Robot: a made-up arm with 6 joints. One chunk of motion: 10 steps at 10 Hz.
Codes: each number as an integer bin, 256 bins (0 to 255) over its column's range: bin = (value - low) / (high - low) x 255, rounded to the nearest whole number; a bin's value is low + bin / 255 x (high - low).
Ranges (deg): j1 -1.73..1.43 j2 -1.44..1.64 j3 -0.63..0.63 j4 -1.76..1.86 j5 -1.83..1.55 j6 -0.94..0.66
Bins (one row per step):
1: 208 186 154 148 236 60
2: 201 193 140 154 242 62
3: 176 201 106 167 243 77
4: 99 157 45 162 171 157
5: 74 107 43 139 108 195
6: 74 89 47 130 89 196
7: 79 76 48 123 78 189
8: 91 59 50 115 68 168
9: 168 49 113 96 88 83
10: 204 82 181 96 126 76
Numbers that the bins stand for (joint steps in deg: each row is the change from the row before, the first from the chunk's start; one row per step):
1: 0.848 0.807 0.131 0.341 1.298 -0.564
2: 0.761 0.891 0.062 0.426 1.378 -0.551
3: 0.451 0.988 -0.106 0.611 1.391 -0.457
4: -0.503 0.456 -0.408 0.540 0.437 0.045
5: -0.813 -0.148 -0.418 0.213 -0.398 0.284
6: -0.813 -0.365 -0.398 0.085 -0.650 0.290
7: -0.751 -0.522 -0.393 -0.014 -0.796 0.246
8: -0.602 -0.727 -0.383 -0.127 -0.929 0.114
9: 0.352 -0.848 -0.072 -0.397 -0.664 -0.419
10: 0.798 -0.450 0.264 -0.397 -0.160 -0.463

